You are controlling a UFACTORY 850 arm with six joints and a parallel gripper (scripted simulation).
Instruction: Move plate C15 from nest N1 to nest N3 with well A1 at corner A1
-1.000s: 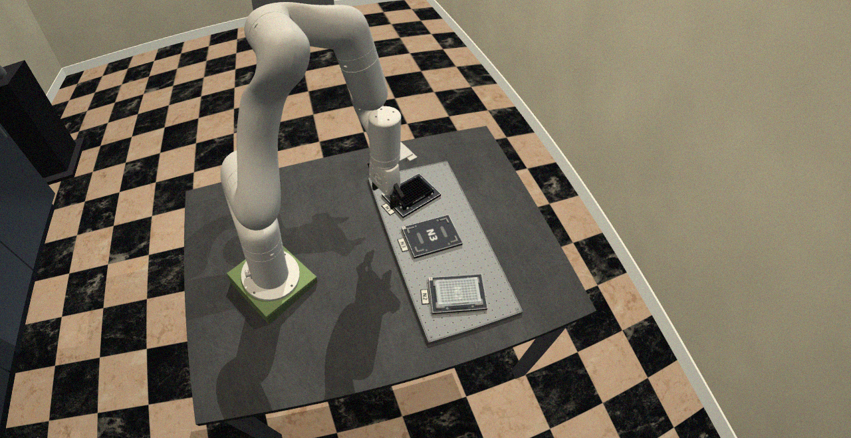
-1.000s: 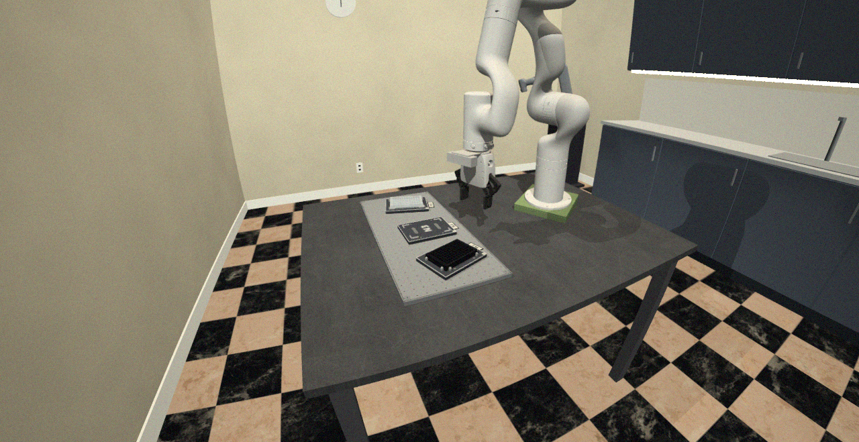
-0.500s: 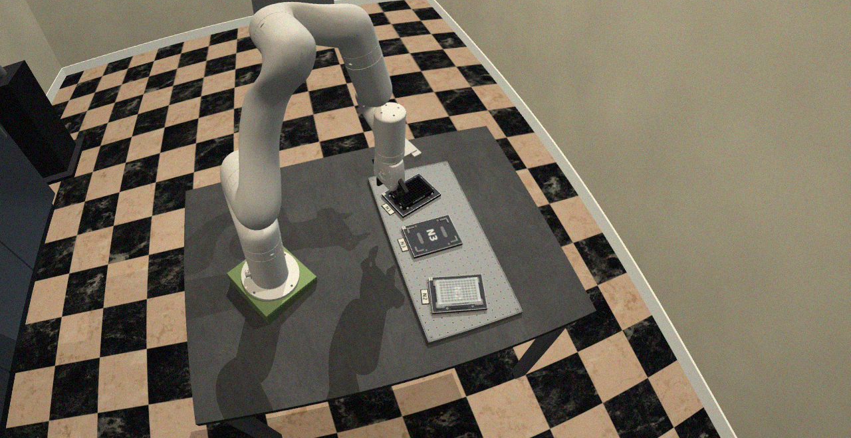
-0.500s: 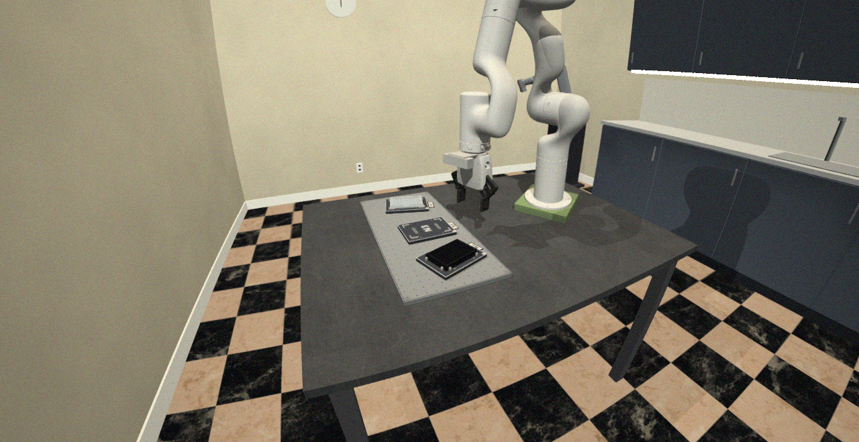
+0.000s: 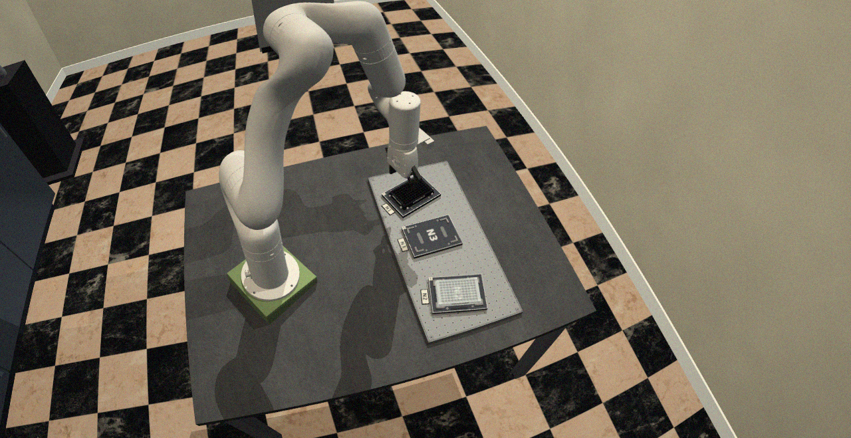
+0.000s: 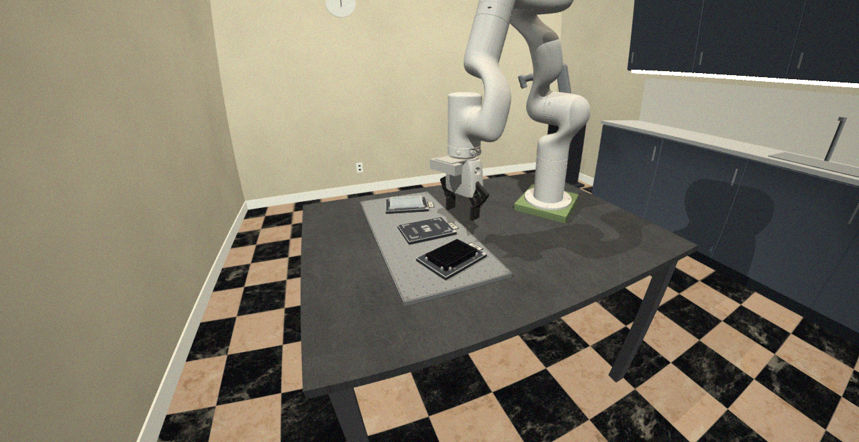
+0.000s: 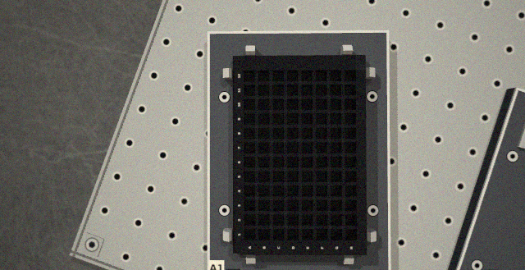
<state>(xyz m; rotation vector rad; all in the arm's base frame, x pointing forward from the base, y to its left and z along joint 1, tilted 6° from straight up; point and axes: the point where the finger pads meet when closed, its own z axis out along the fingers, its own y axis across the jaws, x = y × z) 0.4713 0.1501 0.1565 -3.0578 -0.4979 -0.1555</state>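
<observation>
The black plate C15 is 11 cm below my hand, 4 cm ahead of it and 3 cm to the left of it. From my hand the other things lie so: dark nest base: 15 cm to the right, 13 cm below, 5 cm ahead; white plate C51: 37 cm to the right, 11 cm below, 4 cm ahead.
</observation>
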